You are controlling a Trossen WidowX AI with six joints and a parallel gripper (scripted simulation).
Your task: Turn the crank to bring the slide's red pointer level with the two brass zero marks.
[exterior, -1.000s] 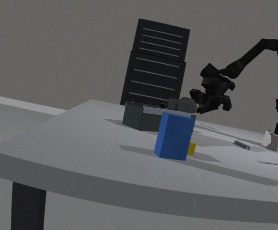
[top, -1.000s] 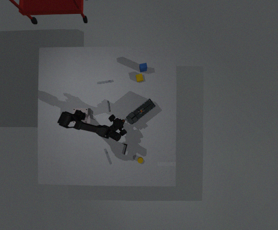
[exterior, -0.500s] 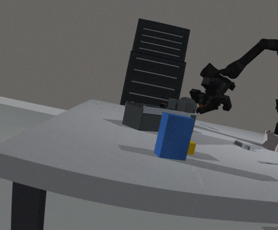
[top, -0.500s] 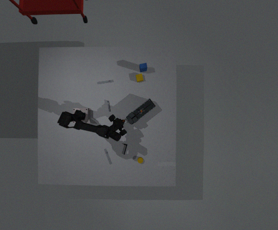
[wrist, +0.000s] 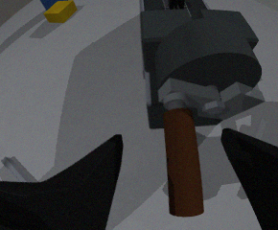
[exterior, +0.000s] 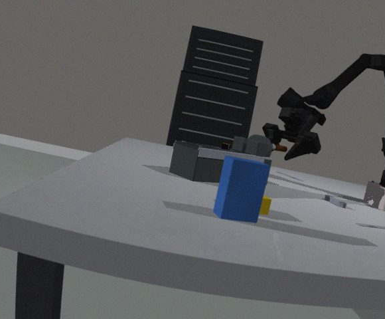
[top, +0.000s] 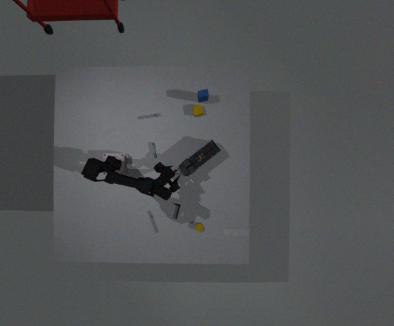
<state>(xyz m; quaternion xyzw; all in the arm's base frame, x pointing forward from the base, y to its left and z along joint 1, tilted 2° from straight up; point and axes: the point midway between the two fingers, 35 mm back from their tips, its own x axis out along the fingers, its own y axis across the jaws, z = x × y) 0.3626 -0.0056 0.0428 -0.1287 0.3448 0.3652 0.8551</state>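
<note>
Now: the brown crank handle 20 mm above my gripper tip, 10 mm to the right of it and 10 mm behind it. The rest, counted from my gripper tip: red pointer 140 mm ahead, 100 mm to the left; black hex key 240 mm to the right, 70 mm below, 30 mm ahead; yellow block 400 mm to the left, 80 mm ahead, 60 mm below.
</note>
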